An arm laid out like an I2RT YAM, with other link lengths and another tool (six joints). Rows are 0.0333 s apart.
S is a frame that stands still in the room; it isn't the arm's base.
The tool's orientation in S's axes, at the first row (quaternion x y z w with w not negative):
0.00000, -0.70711, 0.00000, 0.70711
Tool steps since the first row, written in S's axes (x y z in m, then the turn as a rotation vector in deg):
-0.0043, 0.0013, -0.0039, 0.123, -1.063, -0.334
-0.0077, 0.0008, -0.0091, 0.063, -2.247, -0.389
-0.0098, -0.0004, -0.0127, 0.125, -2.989, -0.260
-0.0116, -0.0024, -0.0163, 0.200, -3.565, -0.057
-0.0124, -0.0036, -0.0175, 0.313, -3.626, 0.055
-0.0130, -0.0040, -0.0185, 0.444, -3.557, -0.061
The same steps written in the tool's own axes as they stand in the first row. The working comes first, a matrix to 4 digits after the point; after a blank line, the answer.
The tool's axes in the first row as the columns of a matrix, in S's axes (used below as rounded here):
0.0000, 0.0000, -1.0000
0.0000, 1.0000, 0.0000
1.0000, 0.0000, 0.0000

-0.0039, 0.0013, 0.0043, -0.334, -1.063, -0.123
-0.0091, 0.0008, 0.0077, -0.389, -2.247, -0.063
-0.0127, -0.0004, 0.0098, -0.260, -2.989, -0.125
-0.0163, -0.0024, 0.0116, -0.057, -3.565, -0.200
-0.0175, -0.0036, 0.0124, 0.055, -3.626, -0.313
-0.0185, -0.0040, 0.0130, -0.061, -3.557, -0.444

